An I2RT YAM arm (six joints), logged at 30 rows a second.
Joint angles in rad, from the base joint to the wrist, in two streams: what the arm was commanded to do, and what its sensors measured. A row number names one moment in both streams.
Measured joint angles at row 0:
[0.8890, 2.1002, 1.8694, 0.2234, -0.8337, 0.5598]
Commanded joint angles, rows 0 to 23:
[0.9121, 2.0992, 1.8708, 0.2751, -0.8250, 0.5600]
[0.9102, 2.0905, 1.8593, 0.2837, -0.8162, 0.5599]
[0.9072, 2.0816, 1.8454, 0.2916, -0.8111, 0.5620]
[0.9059, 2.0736, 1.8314, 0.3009, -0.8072, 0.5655]
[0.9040, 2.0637, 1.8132, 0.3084, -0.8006, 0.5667]
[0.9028, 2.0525, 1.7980, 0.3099, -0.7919, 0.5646]
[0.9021, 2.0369, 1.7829, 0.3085, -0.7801, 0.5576]
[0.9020, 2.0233, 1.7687, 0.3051, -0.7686, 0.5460]
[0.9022, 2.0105, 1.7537, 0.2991, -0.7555, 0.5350]
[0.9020, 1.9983, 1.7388, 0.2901, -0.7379, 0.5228]
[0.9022, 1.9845, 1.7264, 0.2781, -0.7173, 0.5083]
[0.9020, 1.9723, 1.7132, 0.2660, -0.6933, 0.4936]
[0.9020, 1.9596, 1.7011, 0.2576, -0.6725, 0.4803]
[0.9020, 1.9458, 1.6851, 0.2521, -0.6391, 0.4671]
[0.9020, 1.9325, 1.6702, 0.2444, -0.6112, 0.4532]
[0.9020, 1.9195, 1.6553, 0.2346, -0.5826, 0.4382]
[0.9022, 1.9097, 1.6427, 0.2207, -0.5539, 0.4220]
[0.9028, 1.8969, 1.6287, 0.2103, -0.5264, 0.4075]
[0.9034, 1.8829, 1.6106, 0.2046, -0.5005, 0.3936]
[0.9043, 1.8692, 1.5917, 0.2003, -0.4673, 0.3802]
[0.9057, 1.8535, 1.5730, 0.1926, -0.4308, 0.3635]
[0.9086, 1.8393, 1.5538, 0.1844, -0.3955, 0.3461]
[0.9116, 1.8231, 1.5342, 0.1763, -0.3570, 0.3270]
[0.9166, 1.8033, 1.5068, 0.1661, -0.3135, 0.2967]
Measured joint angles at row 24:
[0.8970, 1.8923, 1.5738, 0.1688, -0.4992, 0.4042]
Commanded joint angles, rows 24 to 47:
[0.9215, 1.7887, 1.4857, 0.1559, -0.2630, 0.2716]
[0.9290, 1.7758, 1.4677, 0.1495, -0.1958, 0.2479]
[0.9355, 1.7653, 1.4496, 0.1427, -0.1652, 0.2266]
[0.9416, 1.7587, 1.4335, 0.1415, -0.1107, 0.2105]
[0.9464, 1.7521, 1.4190, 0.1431, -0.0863, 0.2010]
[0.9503, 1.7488, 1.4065, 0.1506, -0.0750, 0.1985]
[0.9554, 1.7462, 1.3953, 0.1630, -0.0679, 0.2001]
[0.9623, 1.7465, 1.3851, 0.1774, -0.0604, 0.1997]
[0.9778, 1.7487, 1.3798, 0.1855, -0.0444, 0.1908]
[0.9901, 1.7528, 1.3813, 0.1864, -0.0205, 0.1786]
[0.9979, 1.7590, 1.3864, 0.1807, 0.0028, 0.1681]
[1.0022, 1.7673, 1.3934, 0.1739, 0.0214, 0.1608]
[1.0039, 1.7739, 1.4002, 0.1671, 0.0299, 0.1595]
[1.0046, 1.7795, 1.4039, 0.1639, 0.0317, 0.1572]
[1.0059, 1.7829, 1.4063, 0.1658, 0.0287, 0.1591]
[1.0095, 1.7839, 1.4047, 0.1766, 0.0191, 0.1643]
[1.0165, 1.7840, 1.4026, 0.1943, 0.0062, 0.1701]
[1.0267, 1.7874, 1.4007, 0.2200, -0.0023, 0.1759]
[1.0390, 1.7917, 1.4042, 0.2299, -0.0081, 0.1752]
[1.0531, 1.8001, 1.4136, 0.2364, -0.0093, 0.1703]
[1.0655, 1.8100, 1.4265, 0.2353, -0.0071, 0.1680]
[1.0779, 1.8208, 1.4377, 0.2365, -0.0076, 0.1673]
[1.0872, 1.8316, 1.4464, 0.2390, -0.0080, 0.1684]
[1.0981, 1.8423, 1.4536, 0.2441, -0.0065, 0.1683]
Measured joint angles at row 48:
[1.0466, 1.8107, 1.4029, 0.1535, -0.0139, 0.1791]
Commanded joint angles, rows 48 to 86:
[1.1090, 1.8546, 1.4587, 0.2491, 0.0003, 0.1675]
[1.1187, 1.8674, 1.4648, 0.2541, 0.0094, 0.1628]
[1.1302, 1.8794, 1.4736, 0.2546, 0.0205, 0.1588]
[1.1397, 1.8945, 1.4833, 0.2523, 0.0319, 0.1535]
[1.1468, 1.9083, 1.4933, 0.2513, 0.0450, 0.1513]
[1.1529, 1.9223, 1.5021, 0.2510, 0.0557, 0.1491]
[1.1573, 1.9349, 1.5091, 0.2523, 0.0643, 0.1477]
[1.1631, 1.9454, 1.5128, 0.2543, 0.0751, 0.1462]
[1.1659, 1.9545, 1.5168, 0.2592, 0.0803, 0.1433]
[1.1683, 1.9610, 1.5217, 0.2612, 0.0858, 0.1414]
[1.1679, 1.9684, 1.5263, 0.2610, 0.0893, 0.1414]
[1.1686, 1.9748, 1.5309, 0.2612, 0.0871, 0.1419]
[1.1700, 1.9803, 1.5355, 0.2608, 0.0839, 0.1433]
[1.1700, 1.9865, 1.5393, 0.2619, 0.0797, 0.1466]
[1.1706, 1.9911, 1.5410, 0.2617, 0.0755, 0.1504]
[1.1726, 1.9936, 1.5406, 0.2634, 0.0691, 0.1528]
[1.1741, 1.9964, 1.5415, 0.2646, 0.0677, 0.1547]
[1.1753, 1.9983, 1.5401, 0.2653, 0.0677, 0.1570]
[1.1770, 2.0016, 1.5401, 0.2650, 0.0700, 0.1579]
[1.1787, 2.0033, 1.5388, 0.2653, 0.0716, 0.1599]
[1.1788, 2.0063, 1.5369, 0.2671, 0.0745, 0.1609]
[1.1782, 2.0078, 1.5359, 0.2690, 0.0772, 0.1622]
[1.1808, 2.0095, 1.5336, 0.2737, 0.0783, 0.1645]
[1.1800, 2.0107, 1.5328, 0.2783, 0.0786, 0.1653]
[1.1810, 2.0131, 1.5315, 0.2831, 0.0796, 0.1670]
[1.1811, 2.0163, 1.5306, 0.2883, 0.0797, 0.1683]
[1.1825, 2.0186, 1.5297, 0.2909, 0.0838, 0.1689]
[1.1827, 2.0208, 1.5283, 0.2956, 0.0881, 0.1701]
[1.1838, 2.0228, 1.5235, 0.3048, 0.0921, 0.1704]
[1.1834, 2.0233, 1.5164, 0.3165, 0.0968, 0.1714]
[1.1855, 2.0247, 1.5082, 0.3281, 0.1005, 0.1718]
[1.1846, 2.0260, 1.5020, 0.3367, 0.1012, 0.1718]
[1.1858, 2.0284, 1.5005, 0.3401, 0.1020, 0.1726]
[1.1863, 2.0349, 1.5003, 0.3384, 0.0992, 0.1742]
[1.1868, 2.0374, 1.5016, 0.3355, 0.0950, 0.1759]
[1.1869, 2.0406, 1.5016, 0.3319, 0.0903, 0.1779]
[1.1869, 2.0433, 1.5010, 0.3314, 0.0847, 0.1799]
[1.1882, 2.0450, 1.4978, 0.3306, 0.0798, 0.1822]
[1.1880, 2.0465, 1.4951, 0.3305, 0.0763, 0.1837]
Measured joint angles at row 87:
[1.1751, 2.0327, 1.4979, 0.2600, 0.0830, 0.1673]
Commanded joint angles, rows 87 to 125:
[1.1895, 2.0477, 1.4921, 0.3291, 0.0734, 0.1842]
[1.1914, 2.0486, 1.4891, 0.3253, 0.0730, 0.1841]
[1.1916, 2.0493, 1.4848, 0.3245, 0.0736, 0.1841]
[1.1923, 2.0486, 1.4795, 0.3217, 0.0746, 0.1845]
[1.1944, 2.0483, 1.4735, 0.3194, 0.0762, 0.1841]
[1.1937, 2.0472, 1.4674, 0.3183, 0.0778, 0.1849]
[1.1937, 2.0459, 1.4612, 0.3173, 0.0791, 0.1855]
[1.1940, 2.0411, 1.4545, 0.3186, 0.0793, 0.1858]
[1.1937, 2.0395, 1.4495, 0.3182, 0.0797, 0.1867]
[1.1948, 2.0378, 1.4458, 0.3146, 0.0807, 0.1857]
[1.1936, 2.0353, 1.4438, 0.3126, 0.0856, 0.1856]
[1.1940, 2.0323, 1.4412, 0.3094, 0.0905, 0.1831]
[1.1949, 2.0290, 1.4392, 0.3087, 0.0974, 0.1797]
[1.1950, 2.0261, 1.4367, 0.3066, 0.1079, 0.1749]
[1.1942, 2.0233, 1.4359, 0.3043, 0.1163, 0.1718]
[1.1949, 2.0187, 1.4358, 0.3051, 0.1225, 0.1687]
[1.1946, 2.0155, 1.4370, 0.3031, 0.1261, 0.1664]
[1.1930, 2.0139, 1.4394, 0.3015, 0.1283, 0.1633]
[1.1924, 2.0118, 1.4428, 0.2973, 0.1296, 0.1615]
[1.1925, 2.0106, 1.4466, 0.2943, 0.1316, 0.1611]
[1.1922, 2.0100, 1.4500, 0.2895, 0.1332, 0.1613]
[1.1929, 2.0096, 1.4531, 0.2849, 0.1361, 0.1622]
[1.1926, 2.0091, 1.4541, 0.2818, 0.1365, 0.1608]
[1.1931, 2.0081, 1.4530, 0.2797, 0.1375, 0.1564]
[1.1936, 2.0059, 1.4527, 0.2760, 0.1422, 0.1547]
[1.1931, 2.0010, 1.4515, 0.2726, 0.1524, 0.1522]
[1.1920, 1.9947, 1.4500, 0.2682, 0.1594, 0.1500]
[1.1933, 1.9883, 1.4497, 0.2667, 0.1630, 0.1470]
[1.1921, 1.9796, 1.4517, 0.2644, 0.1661, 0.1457]
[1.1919, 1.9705, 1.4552, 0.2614, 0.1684, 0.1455]
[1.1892, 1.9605, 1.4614, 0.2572, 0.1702, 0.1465]
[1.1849, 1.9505, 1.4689, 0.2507, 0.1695, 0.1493]
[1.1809, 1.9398, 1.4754, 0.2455, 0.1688, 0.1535]
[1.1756, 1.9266, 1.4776, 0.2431, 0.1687, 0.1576]
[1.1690, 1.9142, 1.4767, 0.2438, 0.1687, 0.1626]
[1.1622, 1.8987, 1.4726, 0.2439, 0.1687, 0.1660]
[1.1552, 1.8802, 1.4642, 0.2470, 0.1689, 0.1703]
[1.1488, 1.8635, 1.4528, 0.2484, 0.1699, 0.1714]
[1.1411, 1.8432, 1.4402, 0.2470, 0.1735, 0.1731]
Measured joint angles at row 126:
[1.1721, 1.9629, 1.4559, 0.1993, 0.1505, 0.1623]
